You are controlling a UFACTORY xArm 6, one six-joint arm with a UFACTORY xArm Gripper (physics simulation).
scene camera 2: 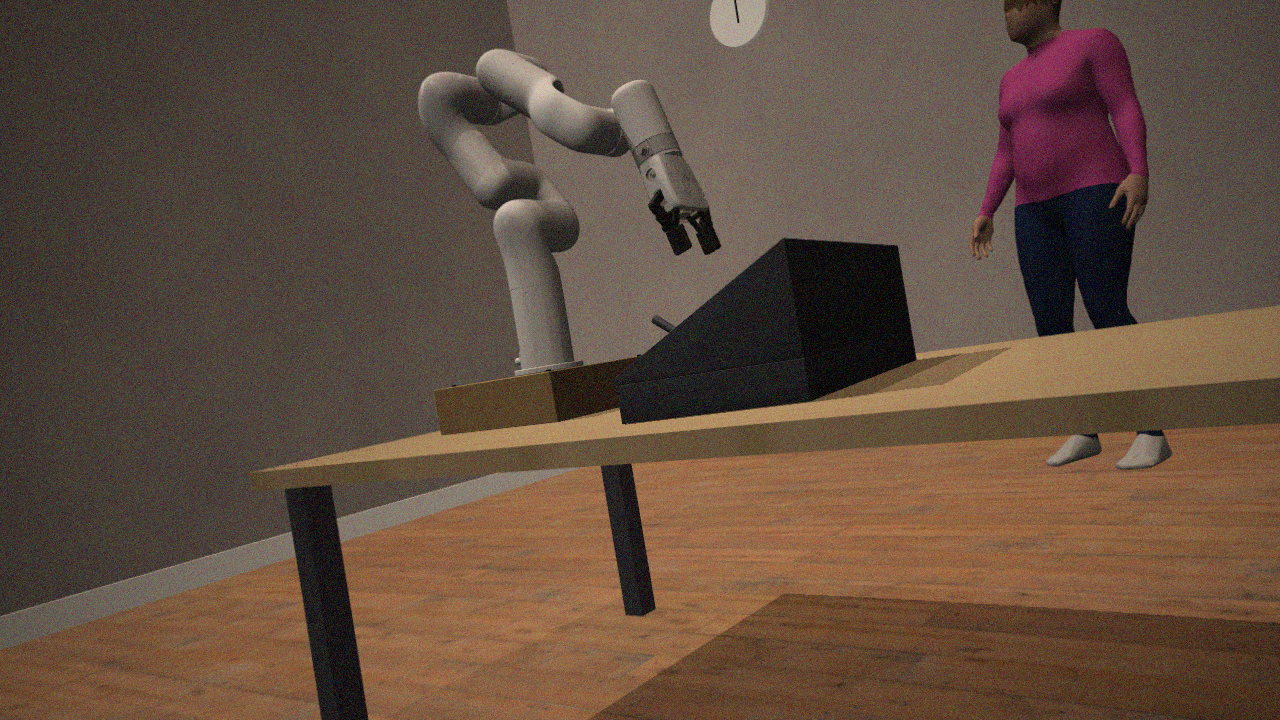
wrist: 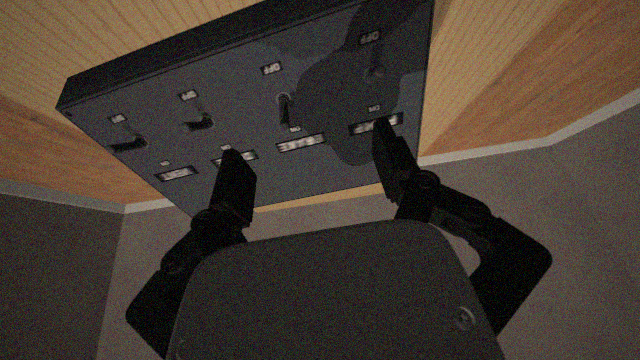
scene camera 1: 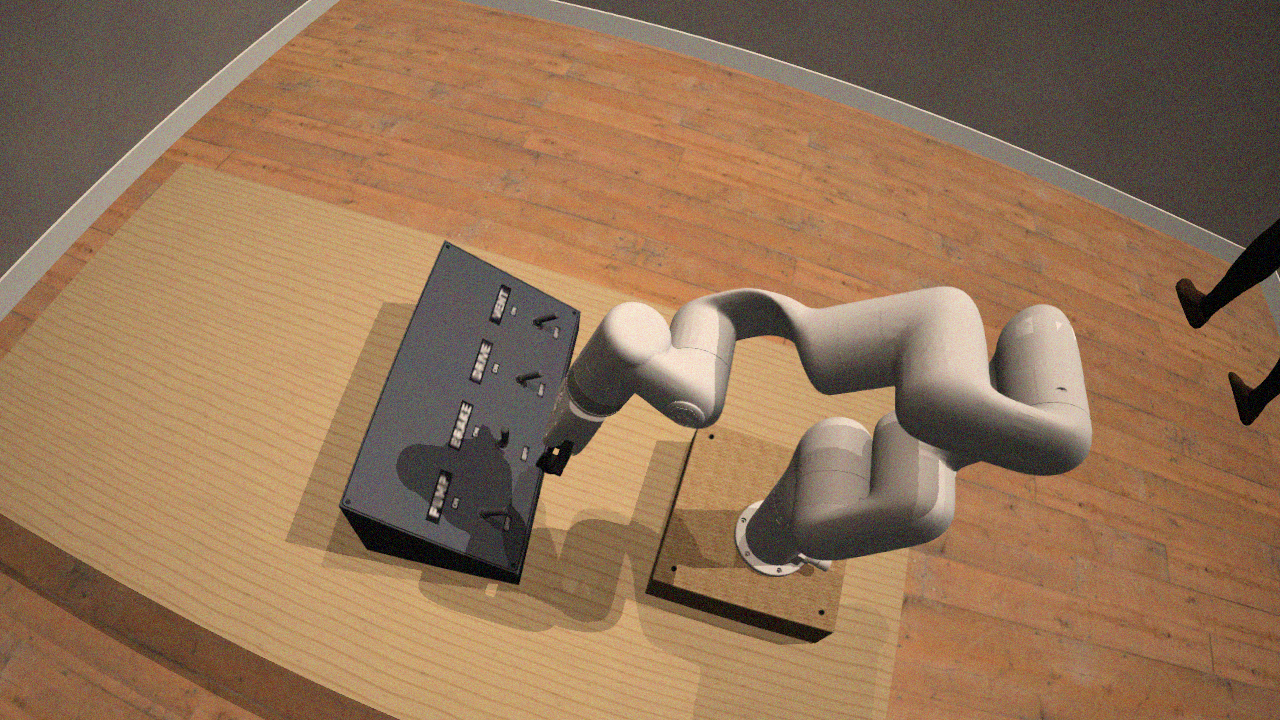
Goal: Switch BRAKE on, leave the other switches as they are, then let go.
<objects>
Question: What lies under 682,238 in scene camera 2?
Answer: The gripper.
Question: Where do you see a dark sloped switch panel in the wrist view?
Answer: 231,72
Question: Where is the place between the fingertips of the gripper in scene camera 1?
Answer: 556,438
</objects>
